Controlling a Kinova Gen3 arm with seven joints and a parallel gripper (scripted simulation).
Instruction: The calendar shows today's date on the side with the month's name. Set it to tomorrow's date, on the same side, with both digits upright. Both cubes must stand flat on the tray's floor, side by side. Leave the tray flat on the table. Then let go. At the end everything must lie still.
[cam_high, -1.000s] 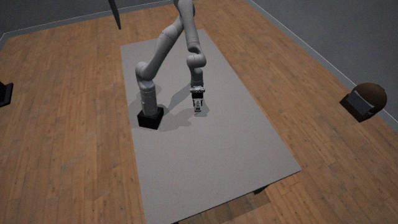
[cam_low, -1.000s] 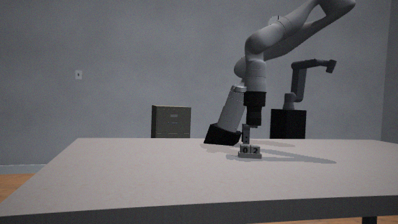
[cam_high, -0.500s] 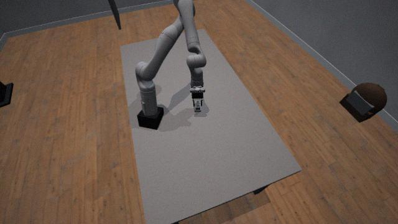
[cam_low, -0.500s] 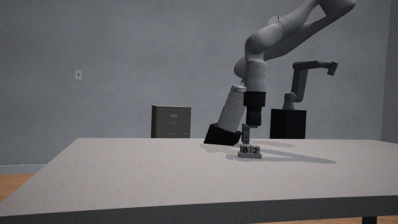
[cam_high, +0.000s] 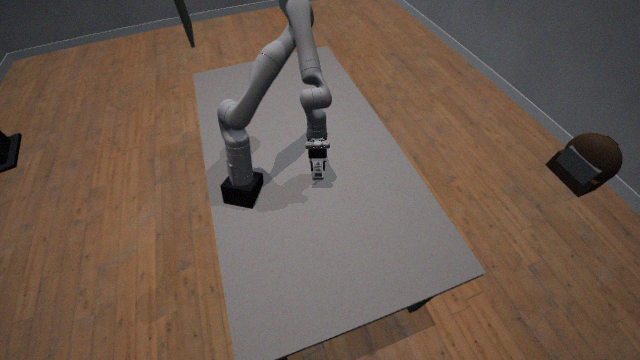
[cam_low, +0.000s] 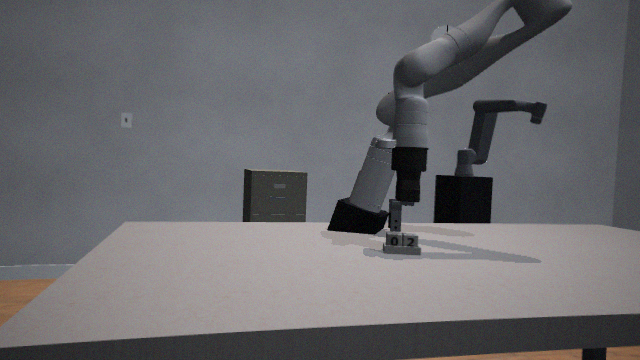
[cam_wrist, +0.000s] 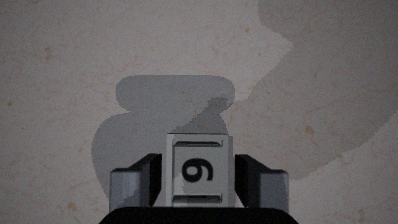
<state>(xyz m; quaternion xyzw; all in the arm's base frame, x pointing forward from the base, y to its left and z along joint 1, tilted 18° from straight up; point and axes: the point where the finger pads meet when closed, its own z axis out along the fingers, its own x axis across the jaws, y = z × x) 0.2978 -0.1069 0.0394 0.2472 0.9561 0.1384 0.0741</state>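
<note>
Now: hand 40 mm above the digit cube. Round my hand: calendar tray (10 mm ahead, 20 mm to the left, 60 mm below).
</note>
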